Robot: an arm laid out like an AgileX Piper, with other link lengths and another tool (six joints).
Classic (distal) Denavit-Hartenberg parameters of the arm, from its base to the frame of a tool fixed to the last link. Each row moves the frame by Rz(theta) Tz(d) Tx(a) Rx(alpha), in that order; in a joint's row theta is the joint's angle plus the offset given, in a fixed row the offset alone. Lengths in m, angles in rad.
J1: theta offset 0, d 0.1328, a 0, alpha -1.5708
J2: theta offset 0.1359, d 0, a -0.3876, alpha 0
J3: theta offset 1.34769, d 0, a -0.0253, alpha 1.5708
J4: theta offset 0, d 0.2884, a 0, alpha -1.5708
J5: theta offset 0, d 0, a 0, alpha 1.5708
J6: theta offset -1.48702, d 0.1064, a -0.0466, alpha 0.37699
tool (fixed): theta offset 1.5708, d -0.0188, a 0, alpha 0
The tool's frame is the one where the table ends.
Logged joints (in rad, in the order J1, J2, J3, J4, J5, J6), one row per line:
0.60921 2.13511 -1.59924 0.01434 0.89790 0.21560
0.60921 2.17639 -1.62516 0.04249 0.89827 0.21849
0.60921 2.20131 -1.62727 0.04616 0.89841 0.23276
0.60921 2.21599 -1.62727 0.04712 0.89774 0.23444
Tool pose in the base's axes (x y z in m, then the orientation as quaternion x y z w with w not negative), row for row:
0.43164 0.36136 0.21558 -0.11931 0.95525 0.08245 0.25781
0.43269 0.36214 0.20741 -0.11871 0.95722 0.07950 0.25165
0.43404 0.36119 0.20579 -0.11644 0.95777 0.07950 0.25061
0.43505 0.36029 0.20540 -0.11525 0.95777 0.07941 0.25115
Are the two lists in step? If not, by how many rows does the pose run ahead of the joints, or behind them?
The pose runs 2 rows ahead of the joints: the pose in row i belongs to the joints in row i + 2.
